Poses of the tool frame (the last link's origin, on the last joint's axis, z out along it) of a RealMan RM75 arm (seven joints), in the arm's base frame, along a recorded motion.
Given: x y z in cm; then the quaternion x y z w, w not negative.
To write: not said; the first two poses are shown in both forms.
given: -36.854 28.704 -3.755 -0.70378 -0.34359 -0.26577 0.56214
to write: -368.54 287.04 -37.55 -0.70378 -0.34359 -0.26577 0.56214
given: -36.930 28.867 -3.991 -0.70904 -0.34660 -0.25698 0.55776
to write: -369.30 288.67 -39.91 -0.70904 -0.34660 -0.25698 0.55776
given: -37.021 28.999 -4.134 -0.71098 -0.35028 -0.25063 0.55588
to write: -370.21 289.99 -41.34 -0.71098 -0.35028 -0.25063 0.55588
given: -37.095 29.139 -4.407 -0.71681 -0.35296 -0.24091 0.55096
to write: -370.95 291.39 -44.07 -0.71681 -0.35296 -0.24091 0.55096
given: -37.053 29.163 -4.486 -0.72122 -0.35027 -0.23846 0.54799
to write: -370.53 291.63 -44.86 -0.72122 -0.35027 -0.23846 0.54799
